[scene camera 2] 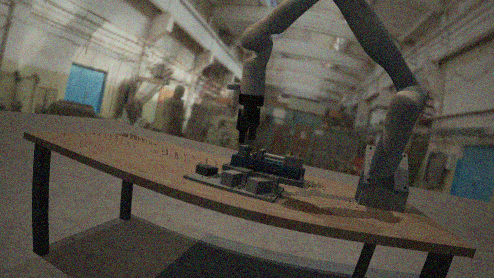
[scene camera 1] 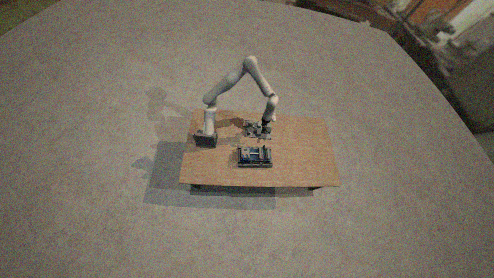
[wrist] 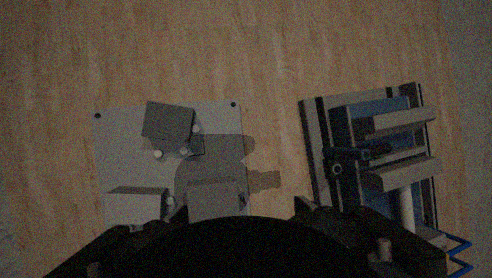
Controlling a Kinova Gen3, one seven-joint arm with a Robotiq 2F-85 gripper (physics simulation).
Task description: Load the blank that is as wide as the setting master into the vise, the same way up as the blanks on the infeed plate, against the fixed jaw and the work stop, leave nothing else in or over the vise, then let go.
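Seen in the pictures: gripper, fingertip midpoint: (scene camera 2: 247,142) (scene camera 1: 262,129) (wrist: 241,213); arm's base, link origin: (scene camera 2: 381,167) (scene camera 1: 208,133).
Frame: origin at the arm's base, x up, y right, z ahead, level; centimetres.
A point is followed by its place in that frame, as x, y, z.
My gripper (scene camera 1: 266,132) @[-0.7, -4.9, 46.6] (scene camera 2: 247,142) @[-0.7, -4.9, 46.6] (wrist: 241,213) @[-0.7, -4.9, 46.6] is open and empty, above the table near the infeed plate and vise. The grey infeed plate (scene camera 2: 200,178) @[-12.4, -18.1, 55.4] (wrist: 119,160) @[-12.4, -17.6, 52.9] bears a dark tilted-looking blank (scene camera 2: 206,169) @[-10.4, -13.5, 55.4] (wrist: 169,120) @[-9.9, -10.0, 56.2] beside small pins, a light grey blank (wrist: 134,206) @[-8.8, -15.8, 47.5] and another grey blank (wrist: 214,200) @[-8.8, -7.0, 45.8]. The gripper body hides the plate's near part in the wrist view. The blue vise (scene camera 1: 255,162) @[-11.0, 22.6, 39.9] (scene camera 2: 241,161) @[-9.1, 11.4, 49.5] (wrist: 380,107) @[-7.2, 17.1, 52.1] stands beside the plate, with pale crosswise bars and a dark arm over it. I cannot tell which part is the setting master.
The wooden table (scene camera 1: 300,160) @[-13.2, 21.5, 83.6] (scene camera 2: 110,155) @[-13.2, -19.2, 86.8] (wrist: 270,50) @[-13.2, 5.8, 63.9] carries the plate and vise. The arm's base (scene camera 1: 205,139) @[1.0, 6.2, -2.0] (scene camera 2: 382,195) @[-8.8, -5.9, -0.9] stands at one side of them. Blue zigzag lines (wrist: 460,245) @[-2.5, 21.5, 32.5] show beside the vise. The gripper's shadow falls across the plate.
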